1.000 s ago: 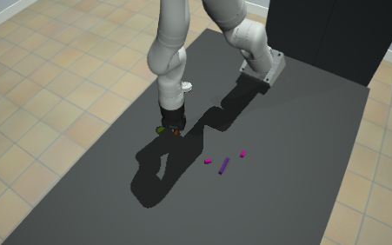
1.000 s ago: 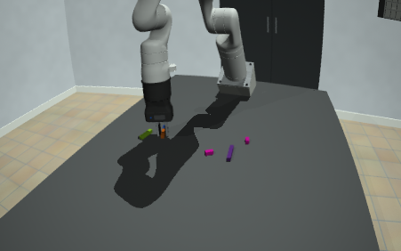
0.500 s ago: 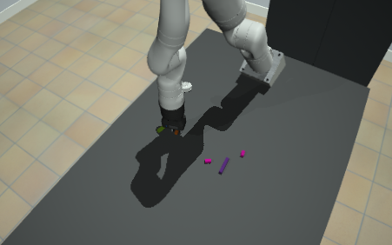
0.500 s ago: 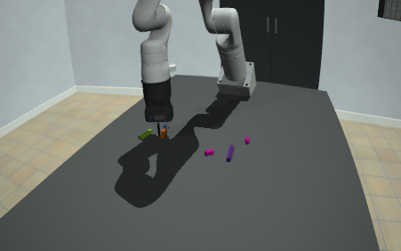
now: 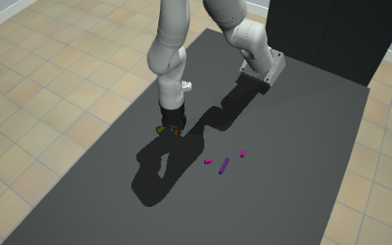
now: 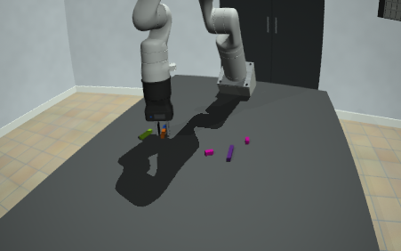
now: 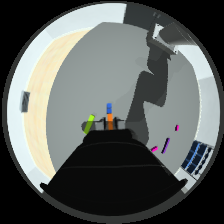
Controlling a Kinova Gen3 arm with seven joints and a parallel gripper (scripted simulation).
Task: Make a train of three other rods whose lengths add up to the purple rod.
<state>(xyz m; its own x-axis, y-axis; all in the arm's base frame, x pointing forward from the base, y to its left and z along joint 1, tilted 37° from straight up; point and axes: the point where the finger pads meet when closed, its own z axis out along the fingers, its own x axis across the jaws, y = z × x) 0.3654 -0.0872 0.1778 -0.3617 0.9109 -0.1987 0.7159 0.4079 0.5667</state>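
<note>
Now: the orange rod 20 mm below my hand. Round my hand: lime rod: 30 mm ahead, 40 mm to the right, 20 mm below; purple rod: 10 mm ahead, 220 mm to the left, 20 mm below.
</note>
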